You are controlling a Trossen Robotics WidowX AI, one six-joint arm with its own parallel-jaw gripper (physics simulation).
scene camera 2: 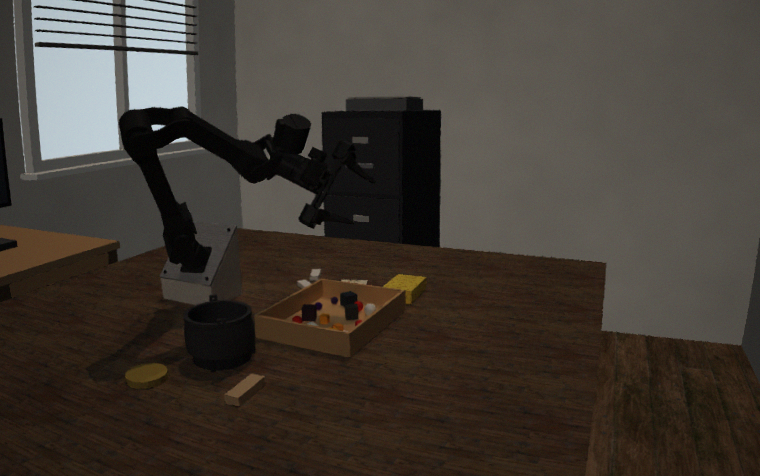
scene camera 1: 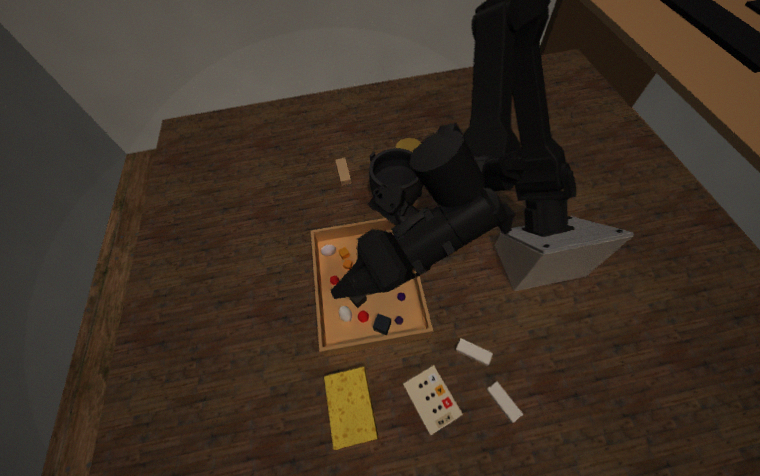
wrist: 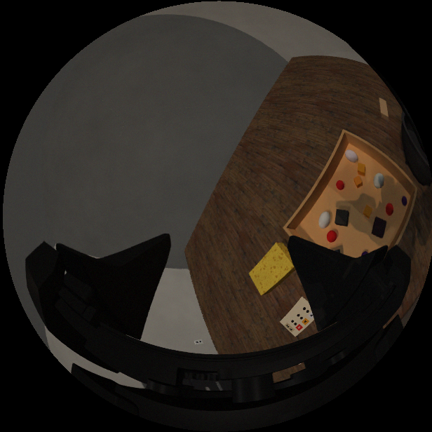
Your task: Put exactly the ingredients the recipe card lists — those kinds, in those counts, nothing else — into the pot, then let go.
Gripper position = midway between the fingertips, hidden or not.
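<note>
Dark pot (scene camera 2: 220, 335), (scene camera 1: 390, 166). Wooden block (scene camera 2: 239, 394). Wooden tray (scene camera 1: 335, 336), (scene camera 2: 275, 324), (wrist: 354, 239). Yellow disc (scene camera 2: 144, 376), out of frame in the wrist view. My gripper (scene camera 1: 347, 289), (scene camera 2: 364, 203), (wrist: 231, 241).
</note>
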